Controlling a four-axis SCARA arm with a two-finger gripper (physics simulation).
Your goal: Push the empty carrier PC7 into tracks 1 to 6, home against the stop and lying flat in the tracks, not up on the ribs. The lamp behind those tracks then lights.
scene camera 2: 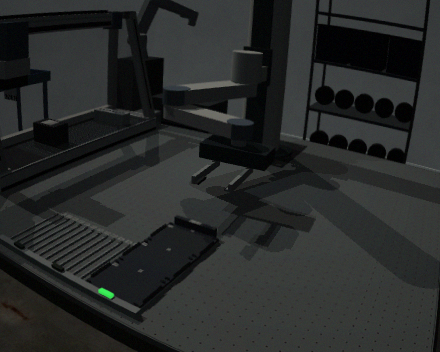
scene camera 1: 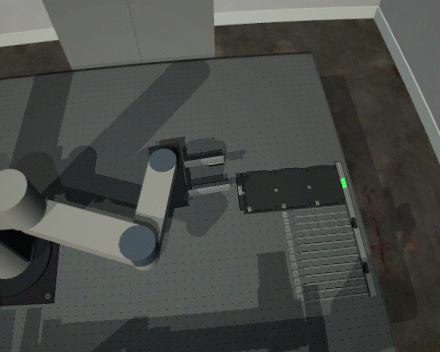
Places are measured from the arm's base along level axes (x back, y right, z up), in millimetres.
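Pixels of known places: gripper, fingertip midpoint: (scene camera 2: 211,184) (scene camera 1: 226,172); arm's base, origin of the base link: (scene camera 1: 12,256).
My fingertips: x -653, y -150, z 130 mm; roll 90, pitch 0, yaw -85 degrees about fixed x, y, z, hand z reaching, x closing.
For each thing: its middle in the pictures, then the offset to it from my fingertips. "spot": a spot on its surface instead.
- dark flat carrier PC7, body centre: (scene camera 2: 156,257) (scene camera 1: 291,188) dx -197, dy +15, dz -102 mm
- ribbed track bed, surface spot: (scene camera 2: 70,239) (scene camera 1: 320,256) spot: dx -245, dy +233, dz -117 mm
- stop bar, surface spot: (scene camera 2: 37,261) (scene camera 1: 362,241) spot: dx -372, dy +207, dz -103 mm
- lamp, body centre: (scene camera 2: 106,293) (scene camera 1: 343,182) dx -362, dy +15, dz -98 mm
The dark flat carrier PC7 (scene camera 1: 295,189) (scene camera 2: 157,260) lies over the tracks at one end of the ribbed track bed (scene camera 1: 327,257) (scene camera 2: 70,239). Its far edge is against the stop bar (scene camera 1: 358,242) (scene camera 2: 37,261), and it looks flat and level; the tracks under it are hidden. The lamp (scene camera 1: 343,183) (scene camera 2: 106,293) behind it glows green. My gripper (scene camera 1: 226,173) (scene camera 2: 213,184) is shut and empty, its two parallel fingers standing apart even so. It is on the arm side of the carrier's raised near edge, above the table, with a gap between fingertips and carrier.
Two dark lamps (scene camera 1: 353,222) (scene camera 1: 365,267) sit along the stop bar behind the uncovered tracks. The table's edge runs just behind the bar. In the scene camera 2 view, a framed machine (scene camera 2: 80,147) stands at the left and a rack (scene camera 2: 364,71) stands behind at the right.
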